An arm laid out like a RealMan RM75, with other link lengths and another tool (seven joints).
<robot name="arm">
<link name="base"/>
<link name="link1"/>
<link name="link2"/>
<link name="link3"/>
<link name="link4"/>
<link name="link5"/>
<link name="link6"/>
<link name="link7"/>
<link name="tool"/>
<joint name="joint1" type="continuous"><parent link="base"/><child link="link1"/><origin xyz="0 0 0.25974" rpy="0 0 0"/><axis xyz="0 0 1"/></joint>
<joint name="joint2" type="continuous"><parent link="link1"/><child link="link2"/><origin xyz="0 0 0" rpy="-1.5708 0 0"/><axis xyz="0 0 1"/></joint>
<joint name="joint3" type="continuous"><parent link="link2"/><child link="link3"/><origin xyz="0 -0.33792 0" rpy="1.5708 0 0"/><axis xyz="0 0 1"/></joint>
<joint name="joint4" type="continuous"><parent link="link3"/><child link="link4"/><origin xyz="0 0 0" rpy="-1.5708 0 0"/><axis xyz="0 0 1"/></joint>
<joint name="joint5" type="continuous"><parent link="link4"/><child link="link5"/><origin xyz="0 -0.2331 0" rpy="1.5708 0 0"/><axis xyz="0 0 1"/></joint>
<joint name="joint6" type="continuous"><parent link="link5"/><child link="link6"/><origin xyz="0 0 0" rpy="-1.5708 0 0"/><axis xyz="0 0 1"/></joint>
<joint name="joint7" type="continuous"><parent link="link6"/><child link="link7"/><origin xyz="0 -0.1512 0" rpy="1.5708 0 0"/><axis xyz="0 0 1"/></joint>
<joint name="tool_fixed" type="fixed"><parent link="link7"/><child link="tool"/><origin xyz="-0.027 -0.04 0.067" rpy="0.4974 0 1.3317"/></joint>
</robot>
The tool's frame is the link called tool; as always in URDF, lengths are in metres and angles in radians. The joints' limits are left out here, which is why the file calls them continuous.
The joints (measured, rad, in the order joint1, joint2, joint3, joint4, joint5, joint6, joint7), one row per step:
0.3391 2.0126 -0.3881 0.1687 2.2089 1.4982 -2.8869
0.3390 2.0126 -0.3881 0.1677 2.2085 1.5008 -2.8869
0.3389 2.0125 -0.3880 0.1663 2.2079 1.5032 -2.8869
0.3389 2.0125 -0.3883 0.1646 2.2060 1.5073 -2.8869
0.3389 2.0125 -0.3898 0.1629 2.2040 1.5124 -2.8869
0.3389 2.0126 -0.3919 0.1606 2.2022 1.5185 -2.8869
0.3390 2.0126 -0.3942 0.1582 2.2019 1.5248 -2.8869
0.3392 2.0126 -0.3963 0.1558 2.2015 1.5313 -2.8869
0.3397 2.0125 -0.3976 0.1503 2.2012 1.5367 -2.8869
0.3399 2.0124 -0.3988 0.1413 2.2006 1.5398 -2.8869
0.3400 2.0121 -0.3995 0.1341 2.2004 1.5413 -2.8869
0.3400 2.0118 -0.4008 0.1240 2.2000 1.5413 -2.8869
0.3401 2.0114 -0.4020 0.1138 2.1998 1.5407 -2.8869
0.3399 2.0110 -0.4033 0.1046 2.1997 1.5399 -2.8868
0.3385 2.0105 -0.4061 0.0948 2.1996 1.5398 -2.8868
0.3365 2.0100 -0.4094 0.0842 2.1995 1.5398 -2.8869
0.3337 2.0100 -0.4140 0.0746 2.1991 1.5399 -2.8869
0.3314 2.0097 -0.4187 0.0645 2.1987 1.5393 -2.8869
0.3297 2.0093 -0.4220 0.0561 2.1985 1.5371 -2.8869
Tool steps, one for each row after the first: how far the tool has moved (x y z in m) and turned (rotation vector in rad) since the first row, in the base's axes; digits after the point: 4 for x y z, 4 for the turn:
-0.0005 -0.0001 0.0005 0.0017 -0.0011 0.0026
-0.0010 -0.0001 0.0012 0.0033 -0.0025 0.0052
-0.0021 0.0000 0.0017 0.0047 -0.0047 0.0103
-0.0035 0.0001 0.0022 0.0056 -0.0072 0.0168
-0.0051 0.0001 0.0029 0.0069 -0.0104 0.0244
-0.0066 0.0001 0.0038 0.0095 -0.0134 0.0316
-0.0082 0.0001 0.0048 0.0122 -0.0164 0.0391
-0.0097 0.0006 0.0067 0.0165 -0.0217 0.0467
-0.0110 0.0013 0.0091 0.0208 -0.0298 0.0534
-0.0117 0.0019 0.0112 0.0242 -0.0364 0.0577
-0.0124 0.0028 0.0137 0.0274 -0.0454 0.0621
-0.0130 0.0038 0.0162 0.0306 -0.0545 0.0660
-0.0135 0.0045 0.0185 0.0332 -0.0626 0.0690
-0.0138 0.0048 0.0208 0.0351 -0.0719 0.0724
-0.0140 0.0049 0.0232 0.0371 -0.0821 0.0757
-0.0142 0.0045 0.0248 0.0371 -0.0913 0.0788
-0.0145 0.0045 0.0266 0.0369 -0.1012 0.0820
-0.0144 0.0047 0.0282 0.0365 -0.1092 0.0832

